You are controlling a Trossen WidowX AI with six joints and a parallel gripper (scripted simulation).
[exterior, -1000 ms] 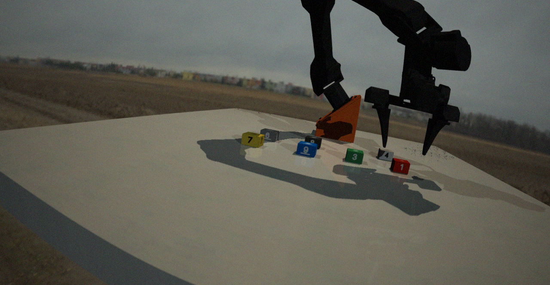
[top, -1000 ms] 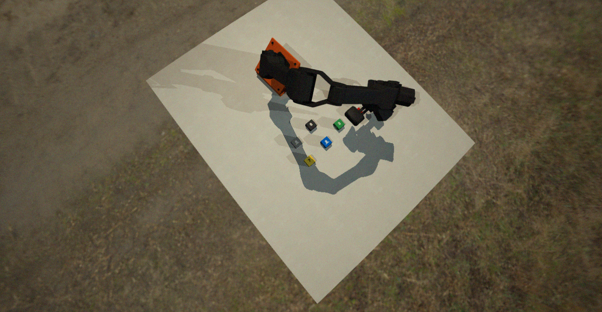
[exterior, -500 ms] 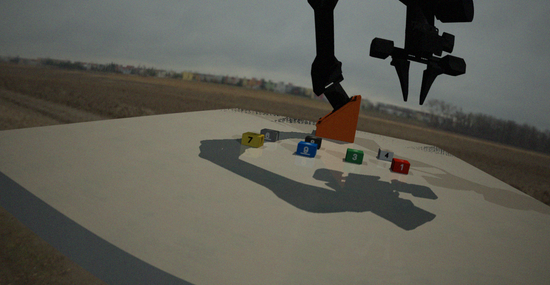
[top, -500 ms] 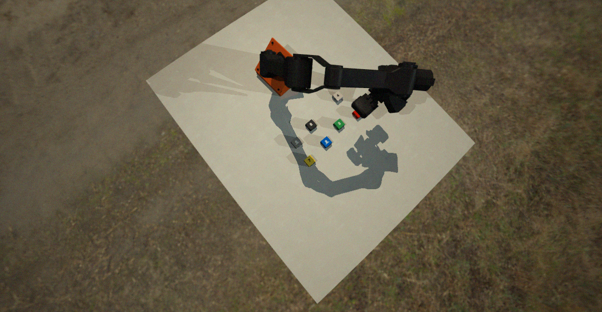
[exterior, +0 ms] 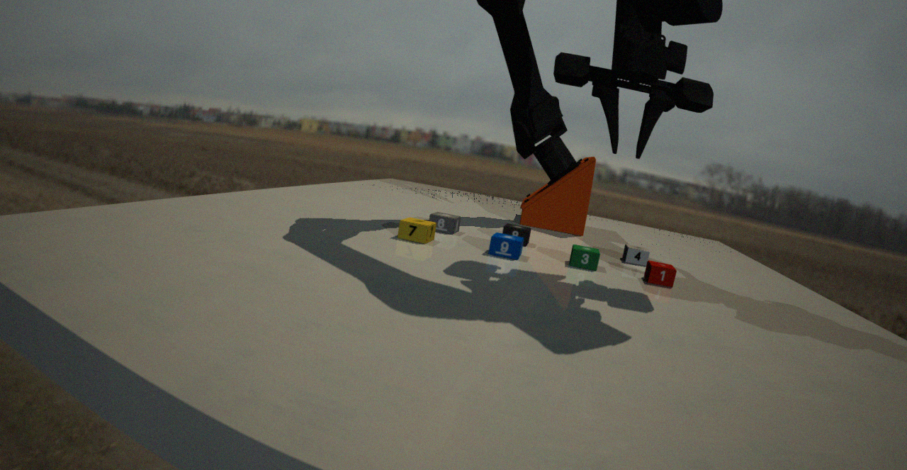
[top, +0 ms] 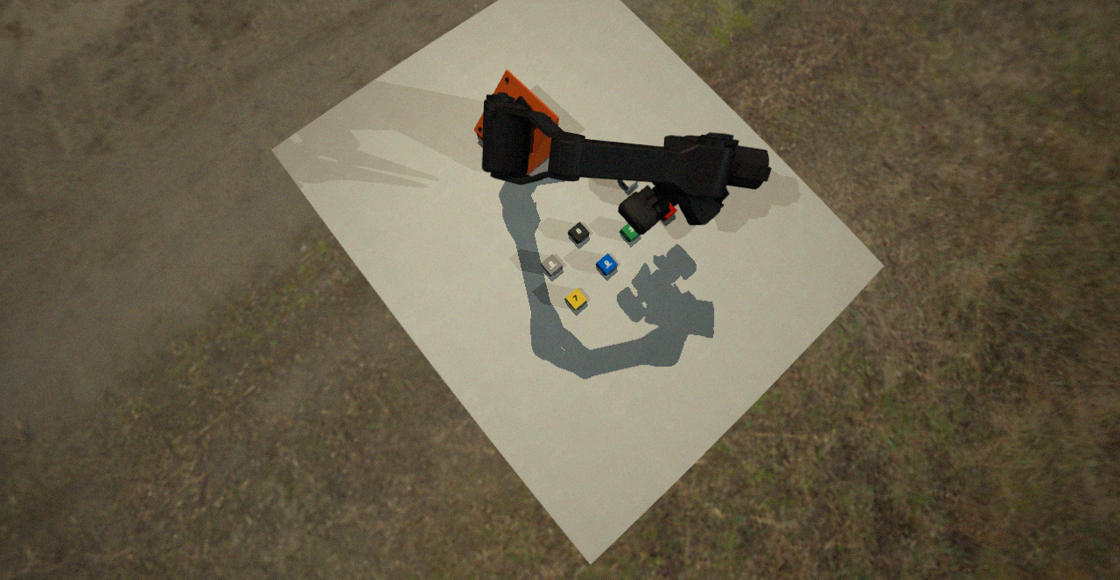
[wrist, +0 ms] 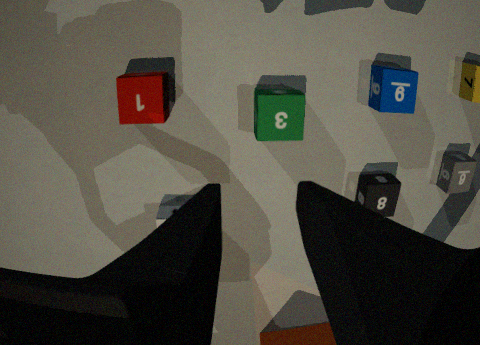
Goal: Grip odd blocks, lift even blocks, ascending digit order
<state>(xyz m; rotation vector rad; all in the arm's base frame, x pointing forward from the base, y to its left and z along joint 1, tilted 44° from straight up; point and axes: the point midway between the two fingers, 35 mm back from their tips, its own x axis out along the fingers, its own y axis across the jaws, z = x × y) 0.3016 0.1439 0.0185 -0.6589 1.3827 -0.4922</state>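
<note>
The green block 3 is 30 mm to the right of my gripper tip and 120 mm below it. Also, from my gripper tip: red block (10 mm ahead, 70 mm to the left, 120 mm below); then white block (100 mm behind, 40 mm to the left, 120 mm below); then blue block 9 (20 mm ahead, 120 mm to the right, 120 mm below).
</note>
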